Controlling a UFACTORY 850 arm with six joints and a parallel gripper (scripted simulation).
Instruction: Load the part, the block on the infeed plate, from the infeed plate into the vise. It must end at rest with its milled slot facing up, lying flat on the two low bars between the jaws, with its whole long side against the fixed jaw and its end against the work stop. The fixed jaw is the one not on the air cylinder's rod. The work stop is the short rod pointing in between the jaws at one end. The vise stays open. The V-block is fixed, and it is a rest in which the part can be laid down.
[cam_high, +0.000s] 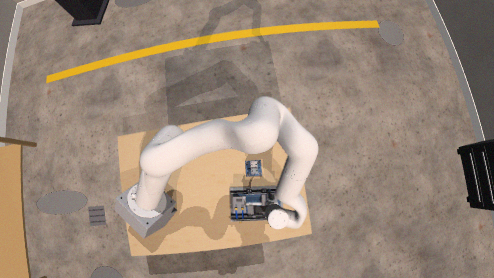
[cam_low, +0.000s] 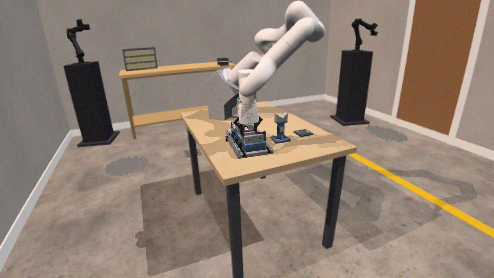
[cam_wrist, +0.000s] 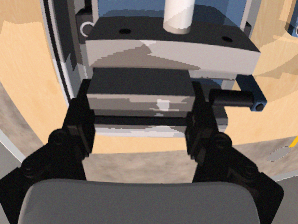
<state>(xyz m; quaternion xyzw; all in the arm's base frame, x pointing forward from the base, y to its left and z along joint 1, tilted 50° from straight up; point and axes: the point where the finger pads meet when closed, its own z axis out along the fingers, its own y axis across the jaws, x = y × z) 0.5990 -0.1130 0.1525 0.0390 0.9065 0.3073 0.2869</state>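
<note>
Right now my hand is 10 mm above the part. Also, from my hand: white cylinder rod (90 mm behind, 10 mm to the left, 30 mm below); work stop (10 mm behind, 70 mm to the left, 20 mm below); grey vise jaw (40 mm behind, 20 mm to the left, 30 mm below).
</note>
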